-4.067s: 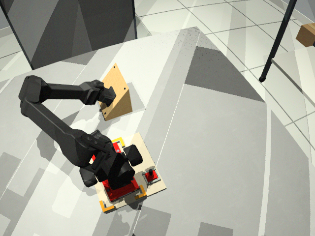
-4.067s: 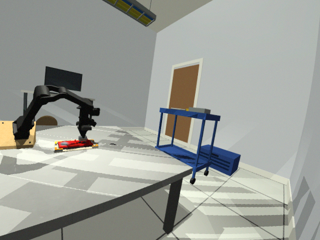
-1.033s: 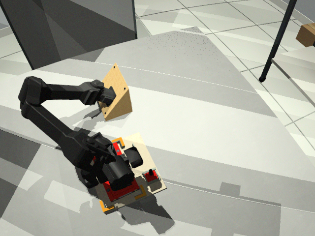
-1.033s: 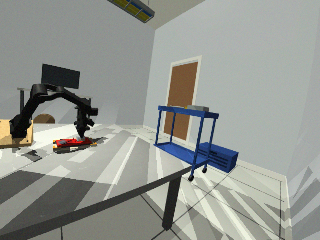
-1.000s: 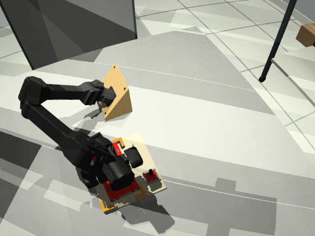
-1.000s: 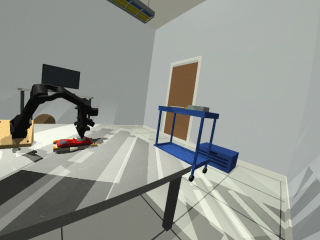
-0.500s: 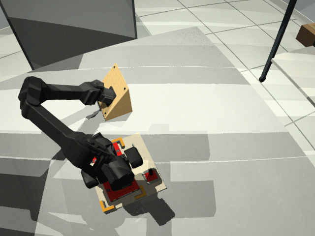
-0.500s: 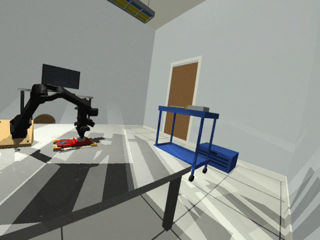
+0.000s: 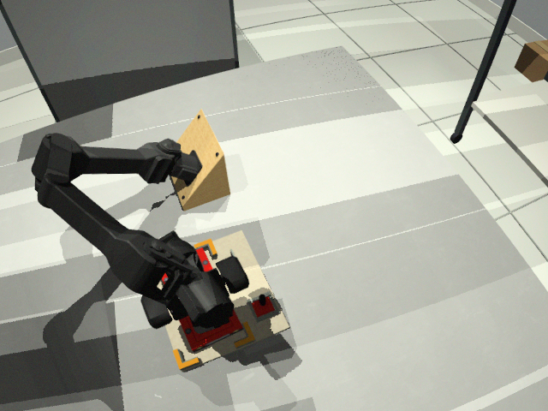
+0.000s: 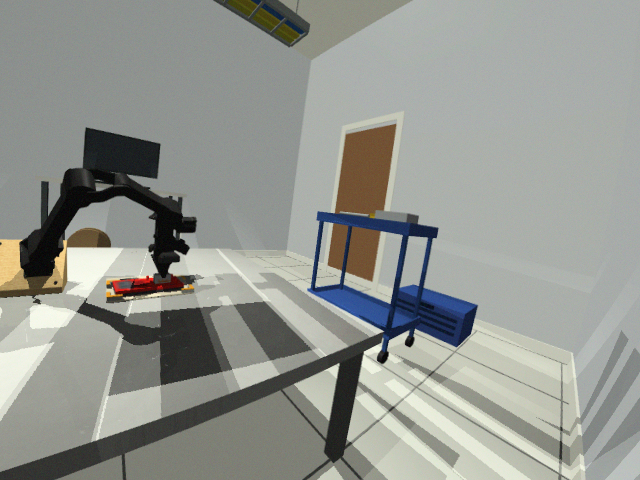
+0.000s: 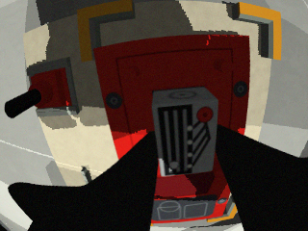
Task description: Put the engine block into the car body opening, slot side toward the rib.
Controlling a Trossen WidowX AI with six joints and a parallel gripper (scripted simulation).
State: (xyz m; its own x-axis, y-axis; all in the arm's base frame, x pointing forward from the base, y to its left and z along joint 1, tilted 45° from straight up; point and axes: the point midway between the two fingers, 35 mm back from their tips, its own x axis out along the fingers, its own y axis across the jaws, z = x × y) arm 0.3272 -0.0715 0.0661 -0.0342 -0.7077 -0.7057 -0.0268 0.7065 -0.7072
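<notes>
Right now my gripper tip is 10 mm above the grey engine block.
</notes>
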